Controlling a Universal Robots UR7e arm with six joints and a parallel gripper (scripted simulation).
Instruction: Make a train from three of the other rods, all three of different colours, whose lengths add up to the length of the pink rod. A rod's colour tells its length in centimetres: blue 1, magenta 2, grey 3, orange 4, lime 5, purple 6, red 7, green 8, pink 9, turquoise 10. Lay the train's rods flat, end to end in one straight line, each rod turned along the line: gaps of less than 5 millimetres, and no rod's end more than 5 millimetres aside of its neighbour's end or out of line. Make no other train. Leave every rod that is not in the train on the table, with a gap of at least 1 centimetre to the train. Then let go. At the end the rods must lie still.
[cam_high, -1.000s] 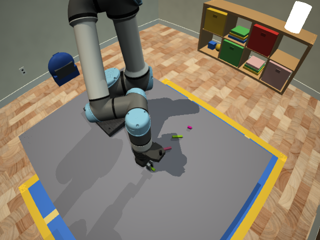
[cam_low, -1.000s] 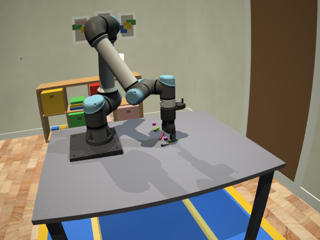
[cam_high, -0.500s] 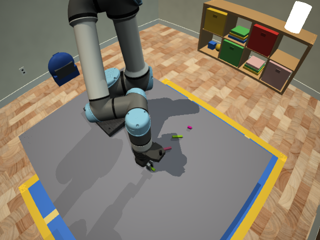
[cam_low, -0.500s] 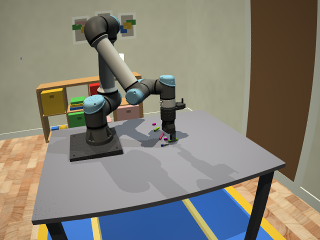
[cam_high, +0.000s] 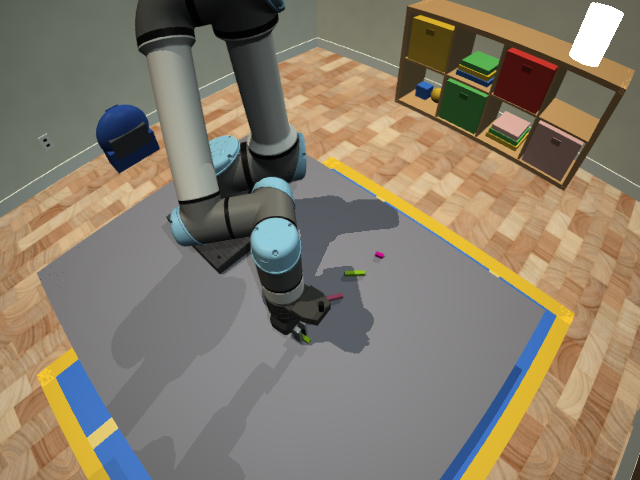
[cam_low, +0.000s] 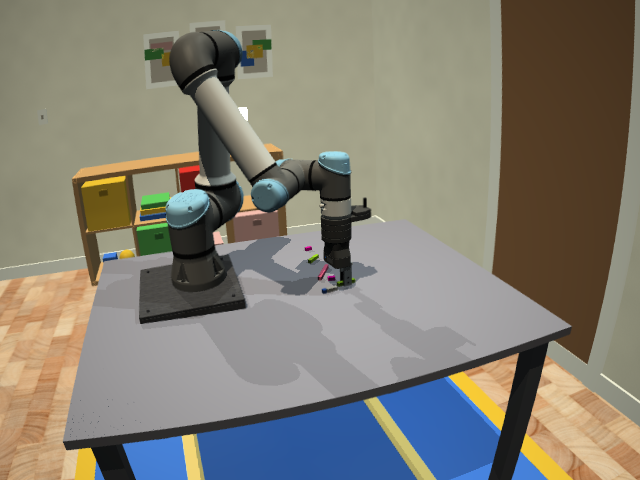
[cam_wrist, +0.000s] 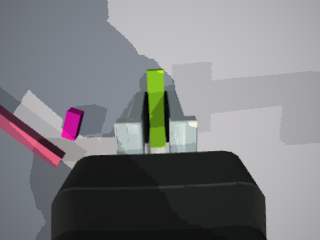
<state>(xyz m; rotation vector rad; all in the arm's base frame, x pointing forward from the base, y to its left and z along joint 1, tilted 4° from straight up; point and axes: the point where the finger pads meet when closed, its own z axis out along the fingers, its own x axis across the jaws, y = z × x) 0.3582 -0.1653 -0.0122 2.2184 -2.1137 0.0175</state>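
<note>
The grey rod lies 40 mm behind my hand and 20 mm below it. The rest, counted from my hand: lime rod: 10 mm below; then blue rod: 60 mm behind, 20 mm below; then pink rod: 110 mm to the left, 20 mm below, 20 mm behind.
</note>
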